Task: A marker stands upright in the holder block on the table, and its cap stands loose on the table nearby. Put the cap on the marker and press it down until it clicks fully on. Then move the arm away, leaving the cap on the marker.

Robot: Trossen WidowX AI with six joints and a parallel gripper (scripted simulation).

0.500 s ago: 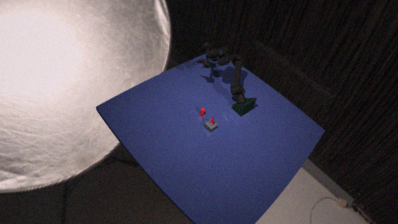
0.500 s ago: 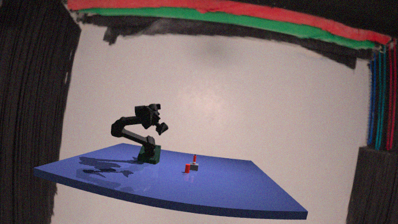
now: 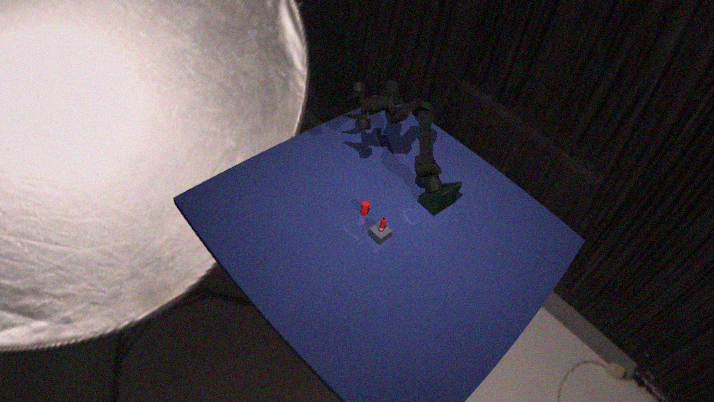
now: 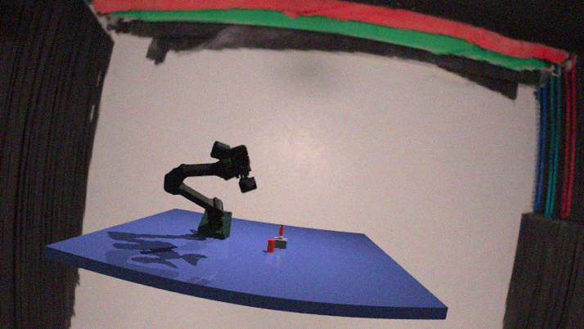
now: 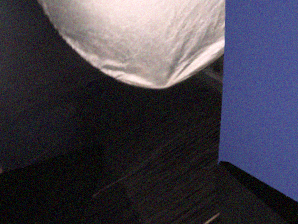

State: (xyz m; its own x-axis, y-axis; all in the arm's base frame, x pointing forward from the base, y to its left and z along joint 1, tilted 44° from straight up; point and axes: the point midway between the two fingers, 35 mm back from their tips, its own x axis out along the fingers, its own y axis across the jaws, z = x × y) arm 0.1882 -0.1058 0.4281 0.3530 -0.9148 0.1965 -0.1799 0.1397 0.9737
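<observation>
The red cap lies 270 mm to the left of my gripper tip, 270 mm below it and 90 mm ahead of it. Round my gripper tip: holder block 390 mm to the left, 280 mm below, 130 mm ahead.
</observation>
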